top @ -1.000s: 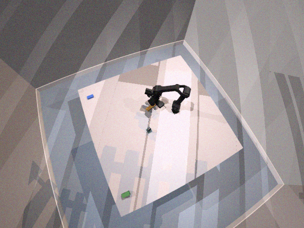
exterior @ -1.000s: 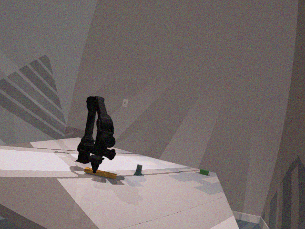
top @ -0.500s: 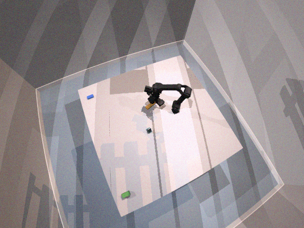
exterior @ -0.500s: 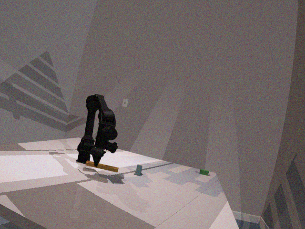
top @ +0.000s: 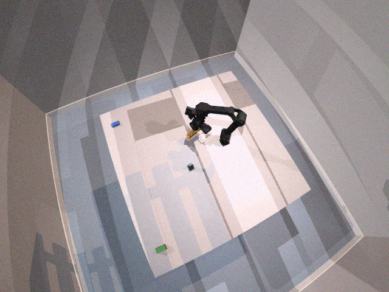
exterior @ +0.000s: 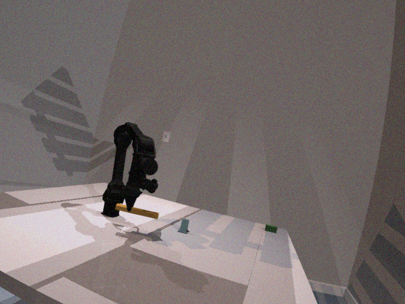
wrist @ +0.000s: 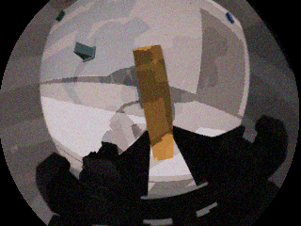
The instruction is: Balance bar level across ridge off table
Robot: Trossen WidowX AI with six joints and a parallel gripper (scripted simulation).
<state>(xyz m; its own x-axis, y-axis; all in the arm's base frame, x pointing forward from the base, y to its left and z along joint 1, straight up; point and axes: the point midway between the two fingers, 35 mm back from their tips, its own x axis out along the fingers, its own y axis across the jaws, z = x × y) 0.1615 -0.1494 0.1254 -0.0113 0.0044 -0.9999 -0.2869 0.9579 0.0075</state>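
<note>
Now: the orange bar 30 mm ahead of my gripper tip and 10 mm to the left of it. Also, from my gripper tip: blue block (580 mm ahead, 350 mm to the right, 80 mm below); green block (650 mm to the left, 580 mm ahead, 70 mm below).
</note>
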